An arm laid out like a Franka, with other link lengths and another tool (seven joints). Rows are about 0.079 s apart.
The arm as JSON. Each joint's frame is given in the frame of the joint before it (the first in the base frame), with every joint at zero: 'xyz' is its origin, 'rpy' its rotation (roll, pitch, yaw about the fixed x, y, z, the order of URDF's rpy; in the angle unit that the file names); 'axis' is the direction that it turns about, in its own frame. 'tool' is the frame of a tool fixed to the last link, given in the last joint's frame.
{
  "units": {
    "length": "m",
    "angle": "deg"
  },
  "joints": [
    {
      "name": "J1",
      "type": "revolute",
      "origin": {
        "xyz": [
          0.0,
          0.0,
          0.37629
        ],
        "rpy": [
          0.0,
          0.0,
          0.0
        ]
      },
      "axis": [
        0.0,
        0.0,
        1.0
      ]
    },
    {
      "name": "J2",
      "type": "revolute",
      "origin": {
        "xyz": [
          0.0,
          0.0,
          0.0
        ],
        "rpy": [
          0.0,
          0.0,
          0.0
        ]
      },
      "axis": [
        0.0,
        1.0,
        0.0
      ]
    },
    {
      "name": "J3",
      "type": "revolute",
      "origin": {
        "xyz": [
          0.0,
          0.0,
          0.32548
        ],
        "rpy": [
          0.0,
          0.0,
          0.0
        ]
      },
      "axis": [
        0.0,
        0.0,
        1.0
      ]
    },
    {
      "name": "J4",
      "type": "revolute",
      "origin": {
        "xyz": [
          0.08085,
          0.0,
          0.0
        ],
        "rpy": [
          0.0,
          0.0,
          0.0
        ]
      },
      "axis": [
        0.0,
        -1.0,
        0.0
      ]
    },
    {
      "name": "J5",
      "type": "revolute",
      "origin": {
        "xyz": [
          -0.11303,
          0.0,
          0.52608
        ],
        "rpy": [
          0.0,
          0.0,
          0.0
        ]
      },
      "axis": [
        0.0,
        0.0,
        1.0
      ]
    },
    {
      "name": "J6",
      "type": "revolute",
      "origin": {
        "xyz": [
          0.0,
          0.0,
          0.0
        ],
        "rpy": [
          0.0,
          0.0,
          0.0
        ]
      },
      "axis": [
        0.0,
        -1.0,
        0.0
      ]
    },
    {
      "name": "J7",
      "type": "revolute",
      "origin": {
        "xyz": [
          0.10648,
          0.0,
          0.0
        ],
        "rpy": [
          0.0,
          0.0,
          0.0
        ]
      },
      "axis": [
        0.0,
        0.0,
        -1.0
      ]
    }
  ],
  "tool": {
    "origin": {
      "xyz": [
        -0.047,
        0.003,
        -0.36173
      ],
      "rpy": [
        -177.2,
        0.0,
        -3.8
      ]
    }
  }
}
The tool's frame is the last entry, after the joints.
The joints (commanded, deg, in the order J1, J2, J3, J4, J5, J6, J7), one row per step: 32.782, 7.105, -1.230, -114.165, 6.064, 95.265, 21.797; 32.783, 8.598, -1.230, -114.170, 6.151, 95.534, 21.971; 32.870, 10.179, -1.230, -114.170, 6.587, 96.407, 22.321; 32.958, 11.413, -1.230, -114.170, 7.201, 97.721, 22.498; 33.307, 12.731, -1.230, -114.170, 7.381, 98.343, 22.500; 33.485, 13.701, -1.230, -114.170, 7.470, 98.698, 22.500; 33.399, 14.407, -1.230, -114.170, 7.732, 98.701, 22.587; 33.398, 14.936, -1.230, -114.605, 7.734, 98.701, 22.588; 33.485, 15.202, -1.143, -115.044, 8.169, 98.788, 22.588; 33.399, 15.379, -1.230, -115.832, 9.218, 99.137, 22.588; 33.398, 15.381, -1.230, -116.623, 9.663, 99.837, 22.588; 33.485, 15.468, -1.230, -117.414, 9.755, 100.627, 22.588
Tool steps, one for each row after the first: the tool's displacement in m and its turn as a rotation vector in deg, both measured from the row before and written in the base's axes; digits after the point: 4 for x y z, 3 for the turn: -0.0037, -0.0017, -0.0143, -0.696, 1.037, -0.223; -0.0025, 0.0024, -0.0159, -0.295, 0.699, -0.540; 0.0003, 0.0052, -0.0134, 0.287, 0.116, -0.543; -0.0043, 0.0021, -0.0132, -0.311, 0.631, 0.180; -0.0033, 0.0003, -0.0096, -0.310, 0.534, 0.089; -0.0031, -0.0010, -0.0062, -0.255, 0.682, -0.324; -0.0060, -0.0038, -0.0075, -0.522, 0.810, -0.005; -0.0066, 0.0007, -0.0048, -0.040, 0.706, -0.119; -0.0074, 0.0006, -0.0061, 0.292, 0.913, -0.897; -0.0044, 0.0000, -0.0059, 0.164, 0.222, -0.383; -0.0041, -0.0014, -0.0072, -0.073, 0.070, -0.073
